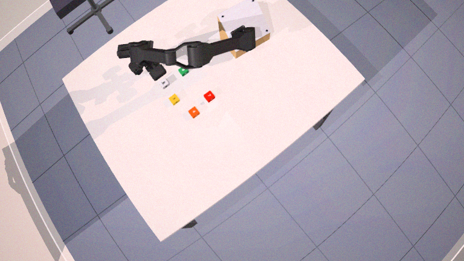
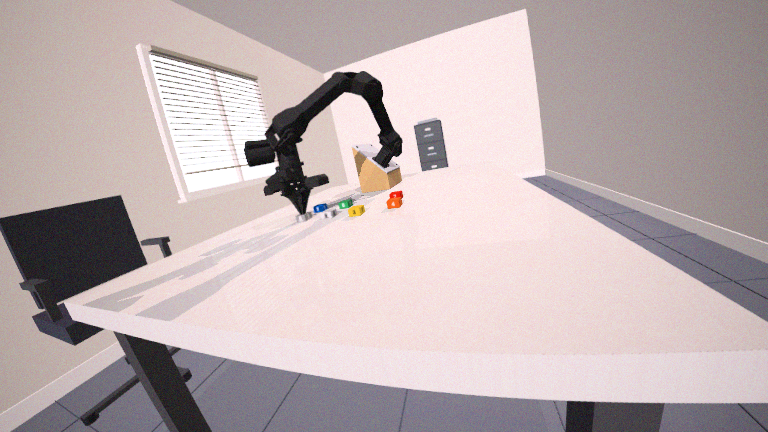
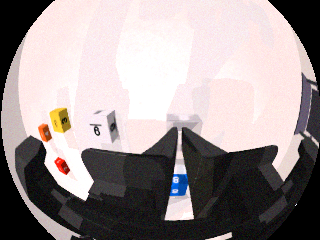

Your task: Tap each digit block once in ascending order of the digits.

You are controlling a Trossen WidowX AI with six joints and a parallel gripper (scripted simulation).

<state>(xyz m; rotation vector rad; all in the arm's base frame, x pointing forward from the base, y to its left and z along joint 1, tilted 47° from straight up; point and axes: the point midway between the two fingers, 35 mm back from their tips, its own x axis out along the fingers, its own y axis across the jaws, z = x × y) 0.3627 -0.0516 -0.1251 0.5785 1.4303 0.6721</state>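
Now: gripper tip 1 cm past the grey block and 1 cm above it. Also, from my gripper tip: white block 8 cm to the left, 1 cm below, 1 cm behind; blue block 9 cm behind, 1 cm to the right, 1 cm below; green block 10 cm behind, 8 cm to the left, 1 cm below.
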